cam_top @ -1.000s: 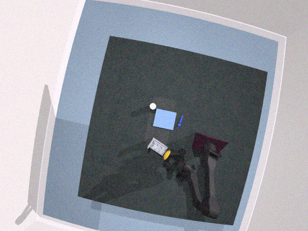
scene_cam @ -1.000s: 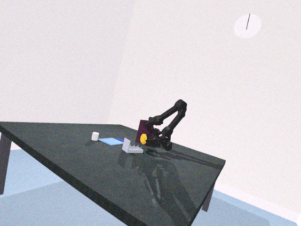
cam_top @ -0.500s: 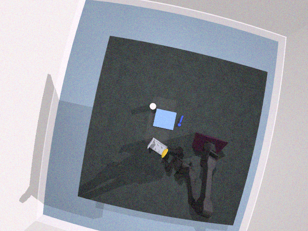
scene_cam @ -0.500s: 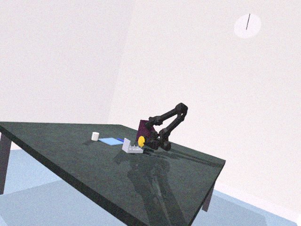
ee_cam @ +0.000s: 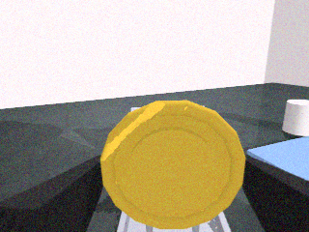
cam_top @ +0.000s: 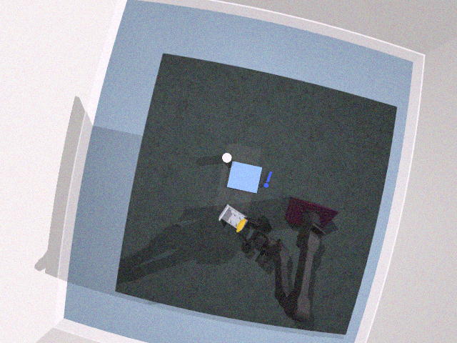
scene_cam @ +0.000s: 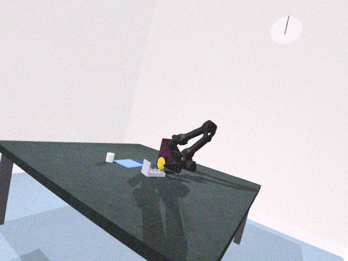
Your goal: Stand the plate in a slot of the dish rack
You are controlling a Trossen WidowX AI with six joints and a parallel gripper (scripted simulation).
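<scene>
Now: gripper tip 5 cm above the dish rack, 2 cm short of it and 1 cm to the left of it. Round my gripper tip: white cup: 30 cm to the right, 8 cm ahead, 5 cm below; yellow plate: 1 cm behind; blue utensil: 21 cm to the right, 13 cm behind, 7 cm below.
</scene>
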